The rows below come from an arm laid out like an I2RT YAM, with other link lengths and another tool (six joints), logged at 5 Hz.
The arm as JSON. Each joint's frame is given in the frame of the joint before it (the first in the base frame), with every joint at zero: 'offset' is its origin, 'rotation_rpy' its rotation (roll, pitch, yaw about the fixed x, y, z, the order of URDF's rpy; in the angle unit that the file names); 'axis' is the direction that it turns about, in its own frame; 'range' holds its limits. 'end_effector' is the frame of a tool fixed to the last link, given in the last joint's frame.
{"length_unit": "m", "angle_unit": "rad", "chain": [
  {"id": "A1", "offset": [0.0, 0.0, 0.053], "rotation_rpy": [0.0, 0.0, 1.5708], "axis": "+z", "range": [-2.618, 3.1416]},
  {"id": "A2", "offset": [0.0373, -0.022, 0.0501], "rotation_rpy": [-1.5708, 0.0, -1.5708], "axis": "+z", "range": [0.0, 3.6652]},
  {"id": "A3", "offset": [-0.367, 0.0, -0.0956], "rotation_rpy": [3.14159, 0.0, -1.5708], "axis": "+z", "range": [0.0, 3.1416]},
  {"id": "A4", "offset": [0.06, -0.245, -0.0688], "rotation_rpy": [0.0, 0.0, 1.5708], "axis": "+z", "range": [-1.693, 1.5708]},
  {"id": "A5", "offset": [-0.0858, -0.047, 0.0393], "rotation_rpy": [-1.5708, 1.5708, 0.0], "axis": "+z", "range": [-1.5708, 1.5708]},
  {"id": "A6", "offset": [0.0, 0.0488, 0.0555], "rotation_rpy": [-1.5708, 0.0, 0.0], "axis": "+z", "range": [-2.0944, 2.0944]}
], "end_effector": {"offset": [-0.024, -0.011, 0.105], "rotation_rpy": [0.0, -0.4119, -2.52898]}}
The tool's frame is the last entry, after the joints.
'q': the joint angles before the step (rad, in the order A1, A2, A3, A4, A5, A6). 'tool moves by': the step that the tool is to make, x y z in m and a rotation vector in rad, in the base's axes. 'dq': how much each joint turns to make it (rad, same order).
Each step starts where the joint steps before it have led.
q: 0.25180, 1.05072, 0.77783, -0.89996, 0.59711, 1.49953
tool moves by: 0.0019, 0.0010, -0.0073, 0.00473, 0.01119, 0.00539
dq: -0.00524, 0.01230, -0.02162, 0.02893, -0.01087, -0.00841
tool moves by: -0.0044, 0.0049, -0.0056, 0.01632, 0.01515, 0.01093
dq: 0.02485, -0.00311, -0.01380, -0.01302, -0.01307, 0.02418
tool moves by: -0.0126, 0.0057, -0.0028, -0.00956, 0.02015, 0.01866
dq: 0.08329, -0.01906, -0.01030, -0.07066, 0.02419, 0.07199
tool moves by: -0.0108, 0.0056, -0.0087, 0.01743, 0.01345, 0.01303
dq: 0.06112, -0.01963, -0.03009, -0.03068, -0.00674, 0.06290
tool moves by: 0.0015, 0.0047, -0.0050, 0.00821, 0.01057, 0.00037
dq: 0.02079, 0.01922, -0.01018, 0.00802, -0.00630, 0.02734
